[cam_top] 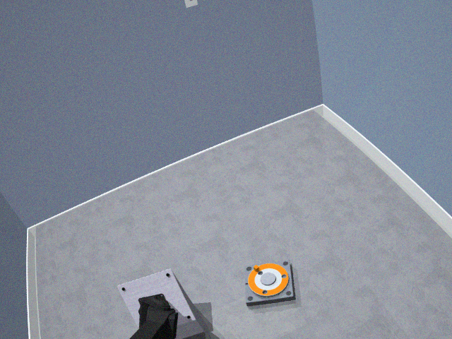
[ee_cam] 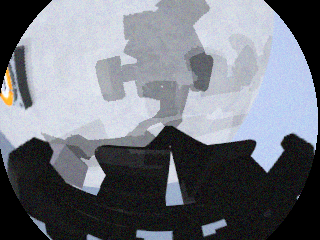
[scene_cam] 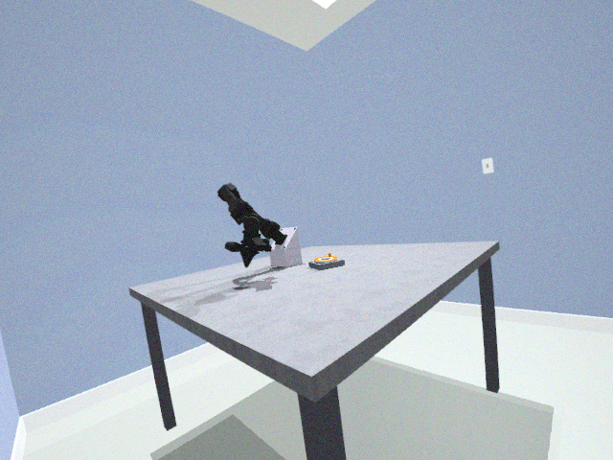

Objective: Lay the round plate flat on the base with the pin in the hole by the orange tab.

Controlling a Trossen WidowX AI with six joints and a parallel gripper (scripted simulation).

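The square grey base is 34 cm to the left of my gripper tip, 9 cm ahead of it and 4 cm below it.
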